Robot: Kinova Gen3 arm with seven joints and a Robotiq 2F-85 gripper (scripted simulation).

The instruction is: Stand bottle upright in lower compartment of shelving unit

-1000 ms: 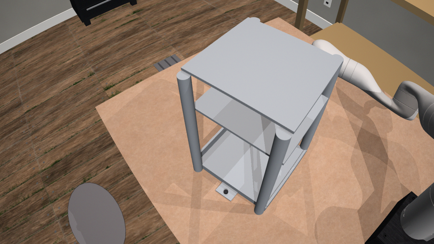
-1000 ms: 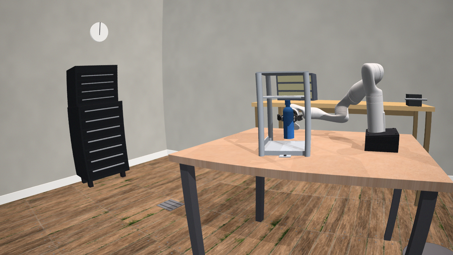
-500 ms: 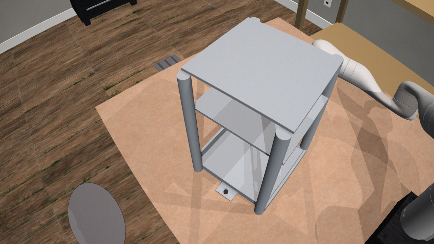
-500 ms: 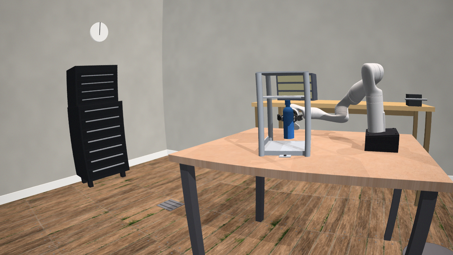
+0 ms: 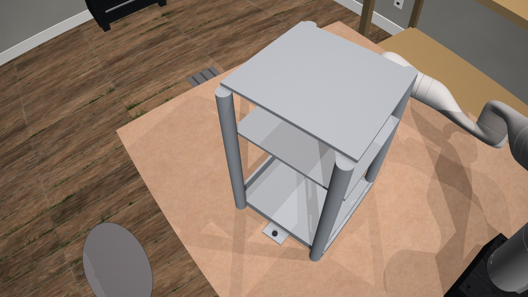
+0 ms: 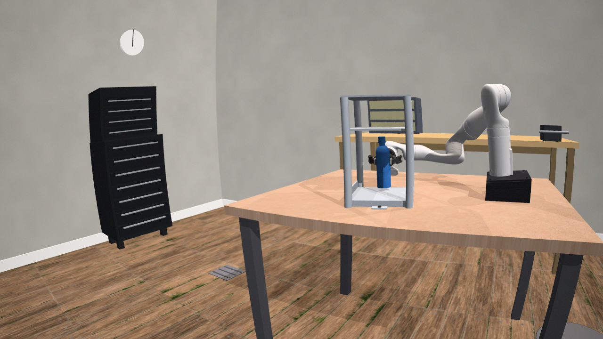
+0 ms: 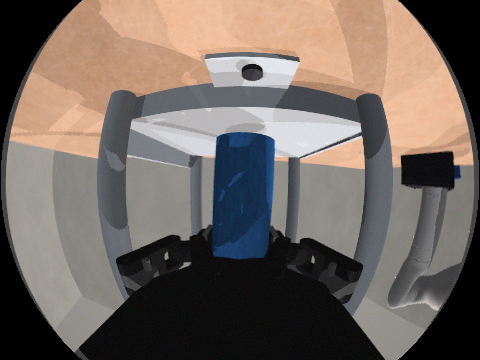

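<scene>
Right now the grey shelving unit is 60 mm to the left of my hand, 50 mm above it and 10 mm behind it. Round my hand: blue bottle (20 mm above).
</scene>
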